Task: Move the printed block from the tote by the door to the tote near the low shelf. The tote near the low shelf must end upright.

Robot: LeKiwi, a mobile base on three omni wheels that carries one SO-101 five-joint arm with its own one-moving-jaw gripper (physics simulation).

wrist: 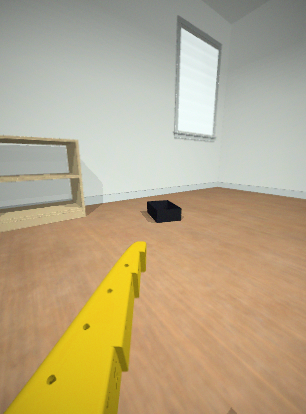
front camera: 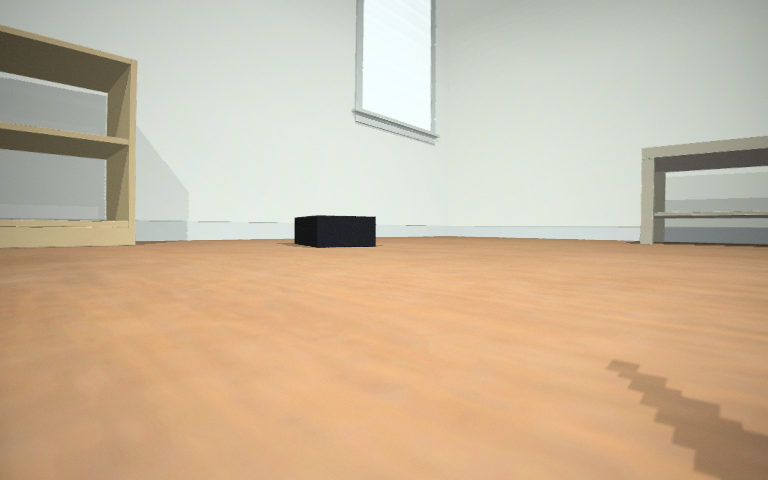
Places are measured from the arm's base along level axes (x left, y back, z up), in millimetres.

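Pixels of known places: hand at its tool point: [wrist: 146, 252].
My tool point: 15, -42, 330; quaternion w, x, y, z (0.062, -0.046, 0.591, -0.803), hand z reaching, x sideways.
Note:
Behind a point stands the place of what it marks, as x, y, z.
A black tote [front camera: 346, 231] {78, -1241, -39} [wrist: 167, 214] {89, -1237, -30} stands upright on the floor, some way ahead, a little left of centre in the front view and just right of centre in the wrist view. Its inside is mostly hidden, and no block shows in either view. My gripper is fully open: one yellow notched jaw shows in the wrist view, and the moving jaw is out of the picture. The jaw tip is well short of the tote, with floor between them. Which of the two totes this is I cannot tell.
A light wooden shelf unit [front camera: 131, 169] {784, -1248, 158} [wrist: 76, 180] {867, -1319, 205} stands left of the tote against the wall. A pale low table-like shelf [front camera: 647, 198] {-1279, -1668, 123} stands at the right in the front view. A window [front camera: 396, 62] {-174, -2755, 1188} [wrist: 199, 82] {-207, -2788, 1424} is in the wall behind. A shadow falls on the floor at the lower right.

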